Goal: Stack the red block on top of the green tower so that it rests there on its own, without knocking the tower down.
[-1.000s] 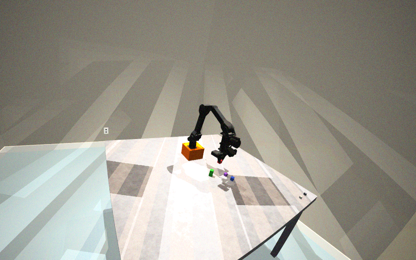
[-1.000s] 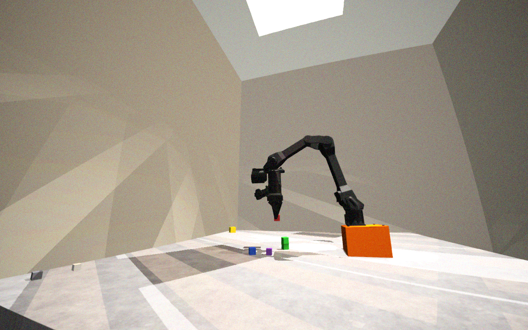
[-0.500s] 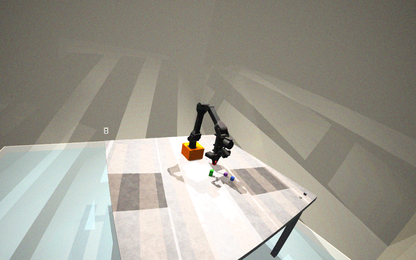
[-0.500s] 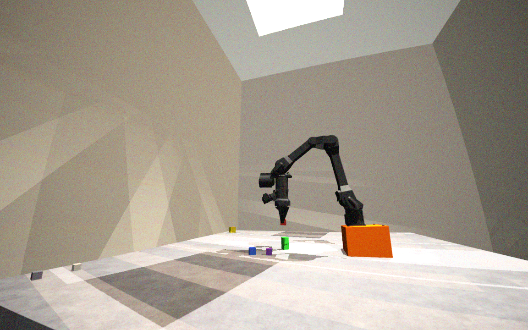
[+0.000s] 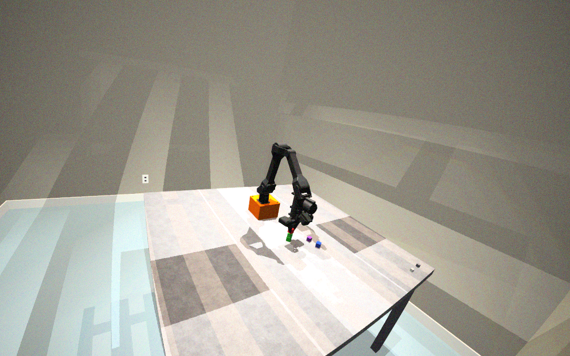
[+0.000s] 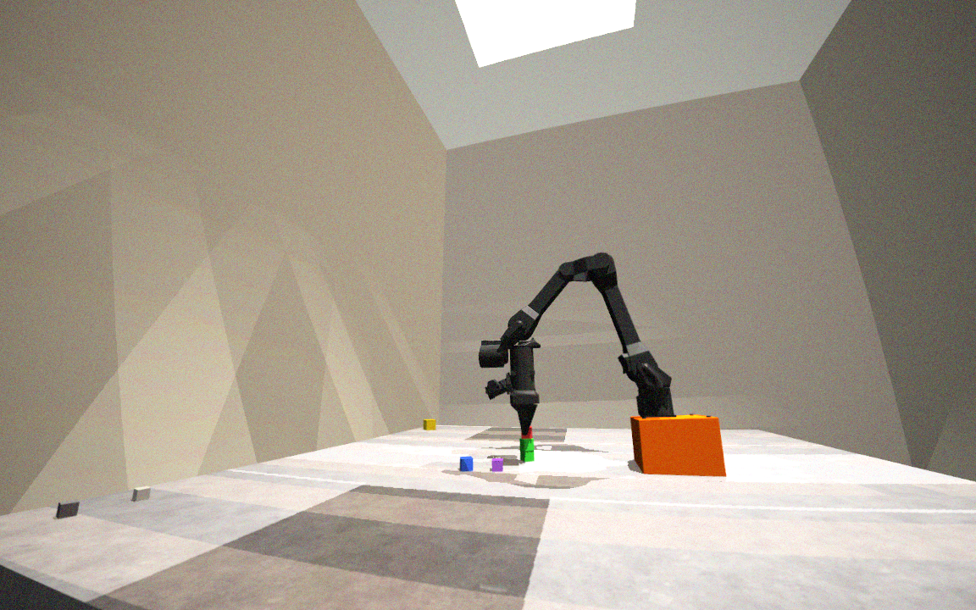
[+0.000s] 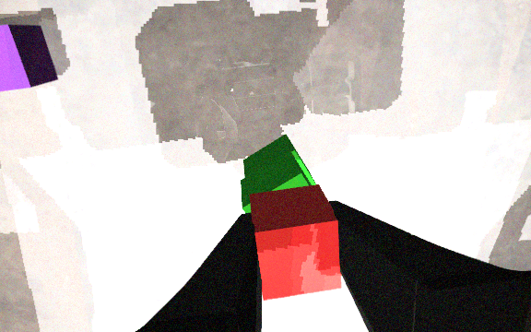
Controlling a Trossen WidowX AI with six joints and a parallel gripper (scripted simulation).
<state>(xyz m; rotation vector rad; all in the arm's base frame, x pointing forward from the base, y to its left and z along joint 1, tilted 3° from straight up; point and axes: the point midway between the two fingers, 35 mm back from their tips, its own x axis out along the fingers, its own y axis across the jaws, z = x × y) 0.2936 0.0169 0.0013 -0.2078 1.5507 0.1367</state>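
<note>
The red block lies right at my gripper tip. Also, from my gripper tip: blue block 120 mm to the left, 100 mm ahead, 50 mm below; purple block 110 mm to the left, 50 mm below, 40 mm ahead; yellow block 500 mm to the right, 490 mm ahead, 40 mm below.
</note>
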